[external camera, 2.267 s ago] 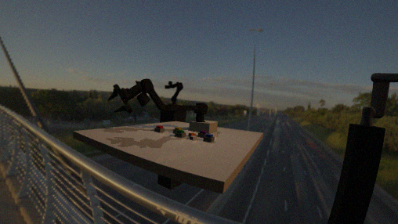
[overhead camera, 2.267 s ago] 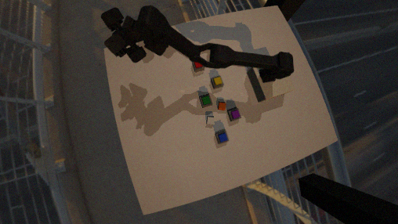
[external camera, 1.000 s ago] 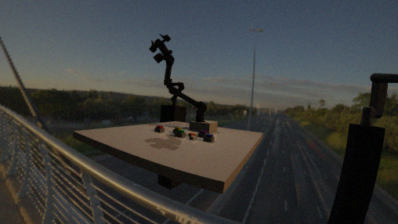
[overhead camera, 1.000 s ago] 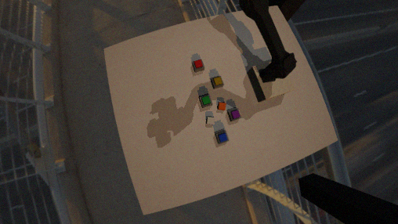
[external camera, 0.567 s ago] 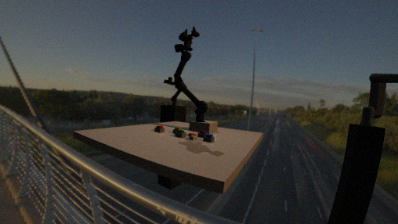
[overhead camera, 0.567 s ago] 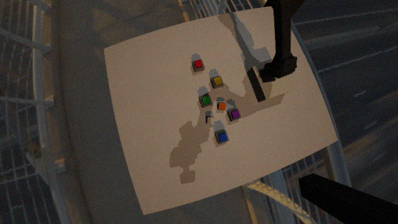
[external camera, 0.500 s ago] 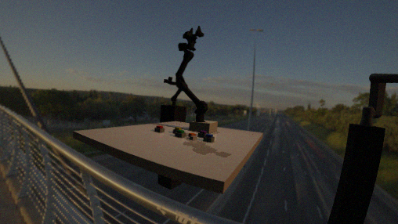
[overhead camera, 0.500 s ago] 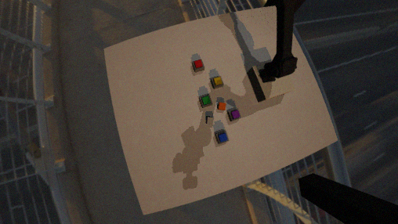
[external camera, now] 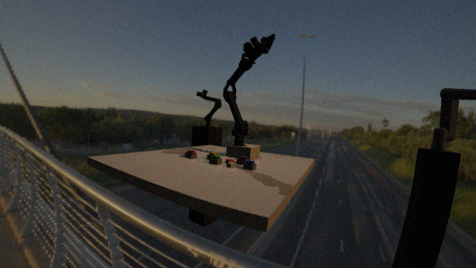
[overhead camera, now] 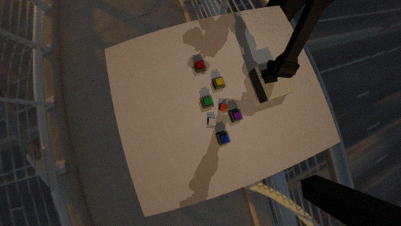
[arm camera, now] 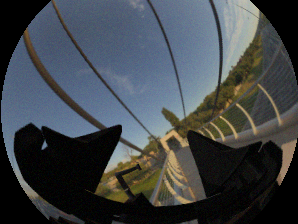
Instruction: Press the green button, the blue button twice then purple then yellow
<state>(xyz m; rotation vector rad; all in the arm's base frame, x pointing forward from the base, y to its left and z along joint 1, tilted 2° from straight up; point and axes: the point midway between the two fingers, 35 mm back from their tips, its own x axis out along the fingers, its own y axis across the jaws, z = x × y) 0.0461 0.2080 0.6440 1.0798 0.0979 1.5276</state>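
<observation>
Now: gripper tip 700 mm above the green button, 230 mm short of it and 170 mm to the left of it. Also, from my gripper tip: blue button 700 mm below, 190 mm ahead; purple button 700 mm below, 110 mm ahead, 80 mm to the right; orange block 730 mm below, 160 mm ahead, 130 mm to the right.
</observation>
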